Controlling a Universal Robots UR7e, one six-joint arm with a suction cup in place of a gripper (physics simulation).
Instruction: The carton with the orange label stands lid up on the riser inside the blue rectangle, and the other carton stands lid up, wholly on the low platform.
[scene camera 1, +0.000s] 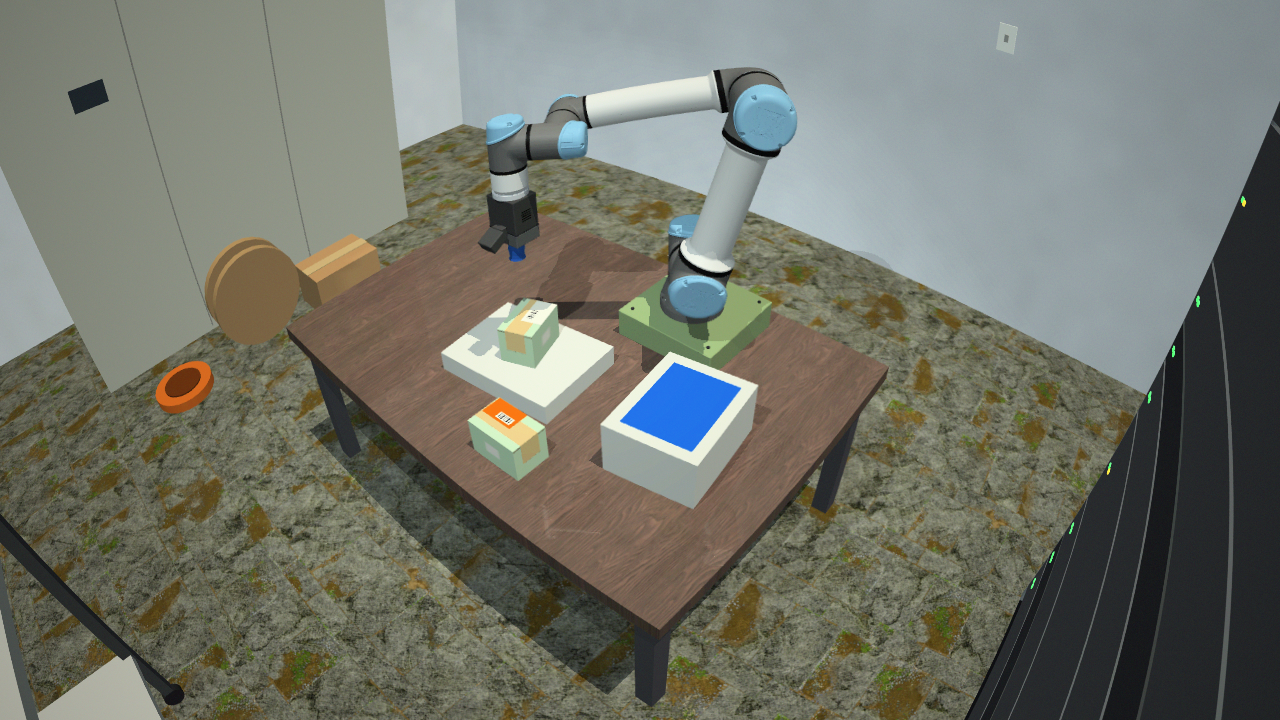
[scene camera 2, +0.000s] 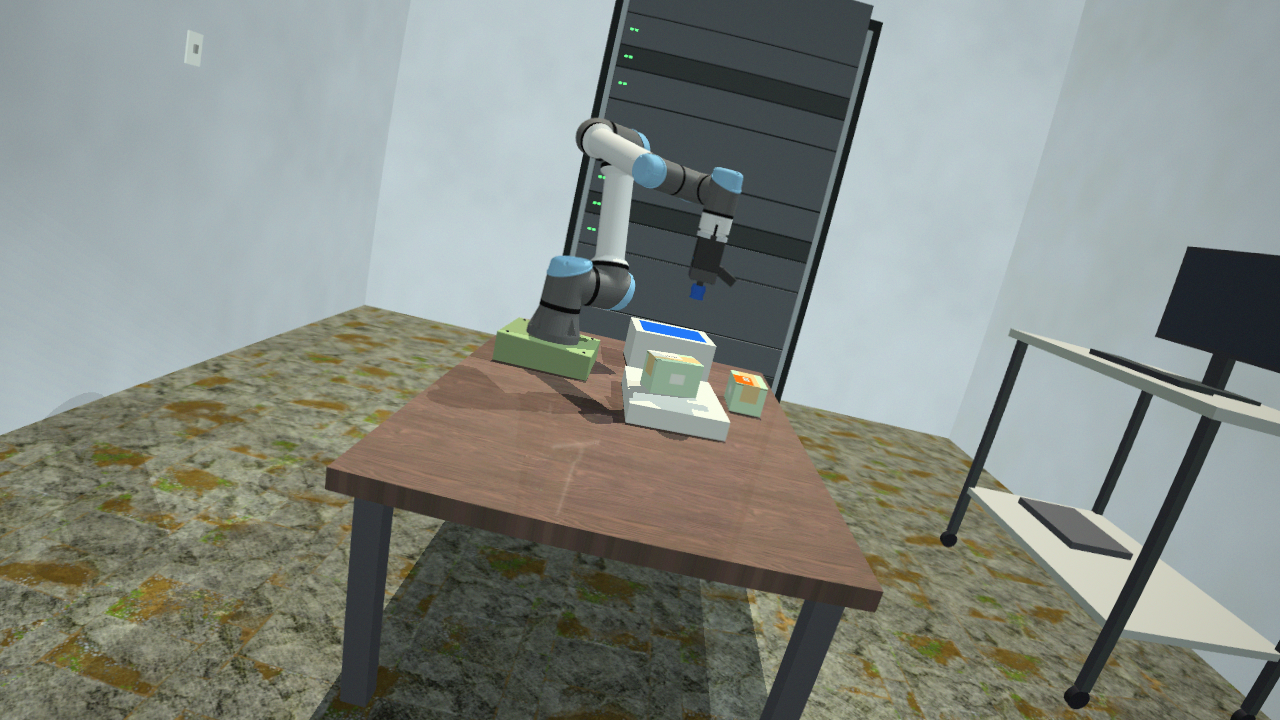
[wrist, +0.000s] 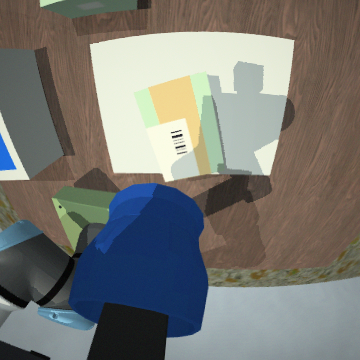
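Note:
The carton with the orange label (scene camera 1: 508, 440) (scene camera 2: 746, 394) stands lid up on the table near its long edge, beside the low platform; its lower part shows at the wrist view's top edge. The other carton (scene camera 1: 528, 334) (scene camera 2: 673, 376) (wrist: 172, 107) stands lid up on the white low platform (scene camera 1: 580, 360) (scene camera 2: 675, 420) (wrist: 117, 65), turned slightly against its edges, a white label on its lid. The white riser (scene camera 1: 640, 461) (wrist: 30, 105) bears the blue rectangle (scene camera 1: 682, 407) (scene camera 2: 671, 331) (wrist: 5, 152) on its bare top. My gripper (scene camera 1: 516, 256) (scene camera 2: 697, 293), a blue suction cup, is open, high above the table and clear of both cartons.
The green base block (scene camera 1: 644, 333) (scene camera 2: 544, 356) (wrist: 80, 199) carries the arm beside the platform and riser. A tall dark rack (scene camera 2: 716, 107) stands behind the table. A cart (scene camera 2: 1154, 394) stands at the right. A brown box (scene camera 1: 338, 270) and an orange ring (scene camera 1: 163, 396) are beyond the table.

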